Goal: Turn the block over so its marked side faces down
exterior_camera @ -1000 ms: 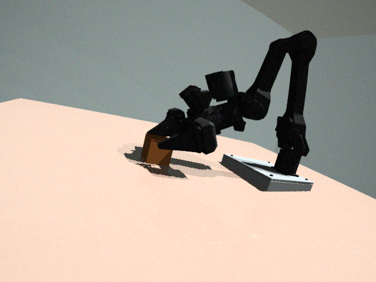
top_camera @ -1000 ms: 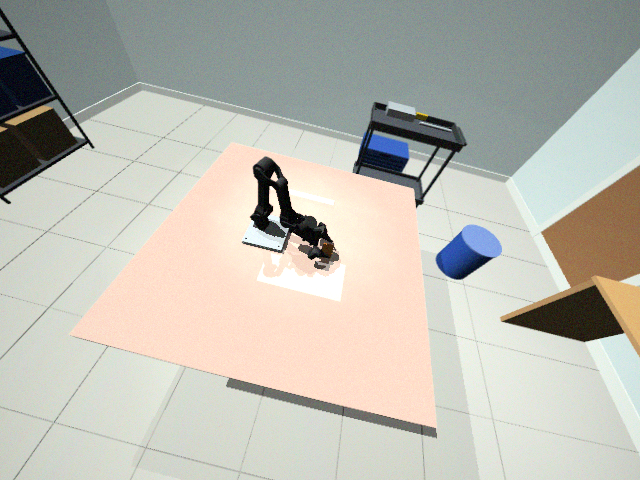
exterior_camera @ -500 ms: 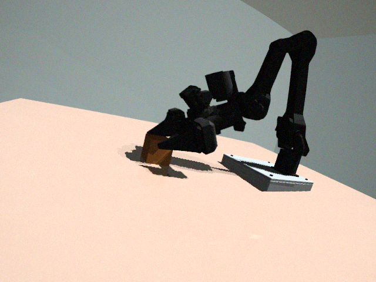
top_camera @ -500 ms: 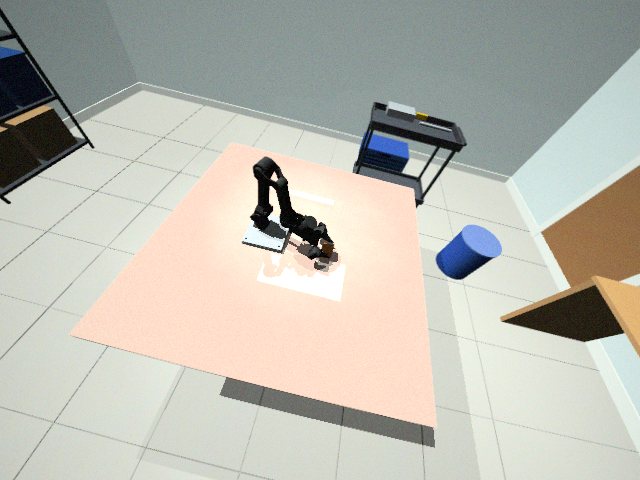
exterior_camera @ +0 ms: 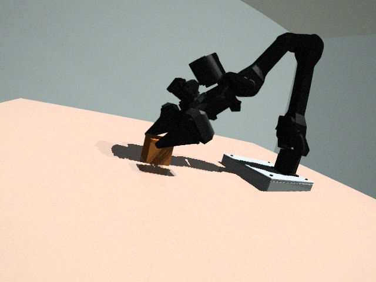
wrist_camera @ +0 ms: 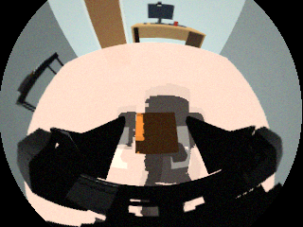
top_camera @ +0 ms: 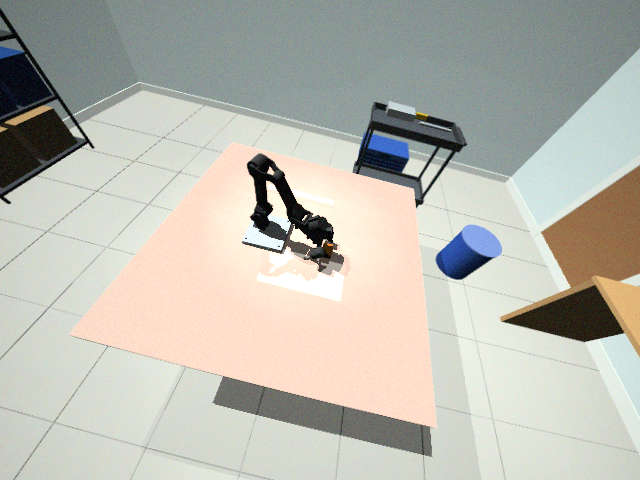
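Right now the orange block is 3 cm behind my gripper tip and 2 cm below it.
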